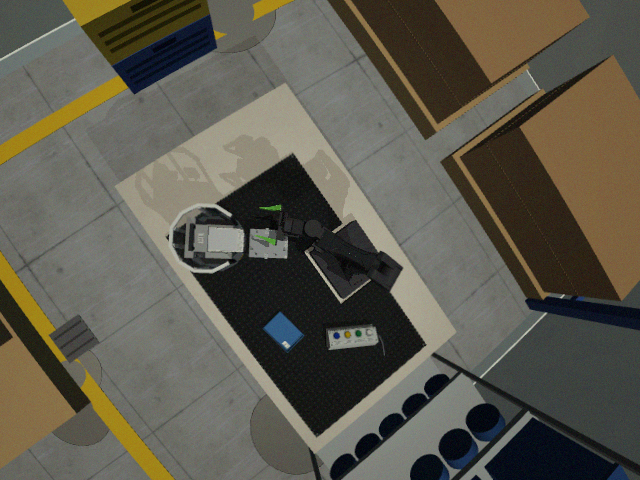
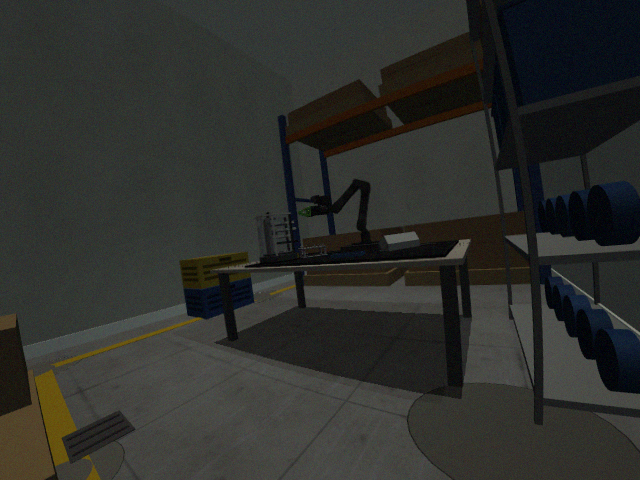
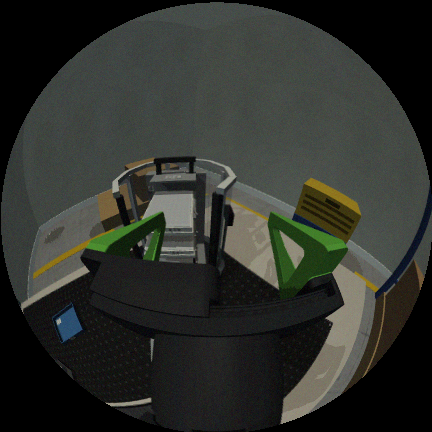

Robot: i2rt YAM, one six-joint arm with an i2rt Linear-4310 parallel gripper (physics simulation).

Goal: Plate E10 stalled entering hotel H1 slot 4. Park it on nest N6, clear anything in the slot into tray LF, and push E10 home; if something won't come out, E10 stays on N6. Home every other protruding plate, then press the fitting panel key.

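Places are measured from the arm's base along level axes (x ahead, y left, z up), in centimetres.
Pixels of known places: gripper, between the fingertips: (image 1: 256,221) (image 2: 298,212) (image 3: 216,217); arm's base, origin of its link: (image 1: 347,264) (image 2: 366,243).
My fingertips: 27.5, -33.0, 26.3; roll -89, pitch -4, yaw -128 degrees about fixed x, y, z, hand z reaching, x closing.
Ahead of a thing's pixels: the offset from my fingertips to its middle, as dx, dy, dz. "*": to the spot under its first point. Level surfaces: height alone.
My gripper (image 1: 261,222) (image 2: 300,211) (image 3: 216,217) is open and empty, its green fingers wide apart. It is above the table, in front of the hotel @[+18.1, -3.5, -14.7] (image 1: 200,238) (image 2: 267,235) (image 3: 172,179), a round frame of rails and posts. A white plate @[+14.0, -0.8, -6.7] (image 1: 225,239) (image 3: 171,210) protrudes from the hotel's upper part, and another plate edge @[* +6.9, +0.9, -10.1] (image 3: 180,250) shows below it. Slot and plate labels are not legible. A grey nest-like stand (image 1: 268,251) (image 2: 313,250) is beside the hotel, partly under the fingers. The key panel @[-13.0, +62.8, -25.9] (image 1: 351,343) (image 2: 399,240) has blue, yellow, green and white keys.
A flat blue piece @[* +12.2, +44.6, -29.9] (image 1: 282,330) (image 3: 67,324) with a white label lies on the black mat @[dz -30.0] (image 1: 315,392); I cannot tell if it is tray LF. The arm's dark base plate has a pale rim. Yellow and blue crates (image 1: 165,56) (image 2: 217,281) stand beyond the table.
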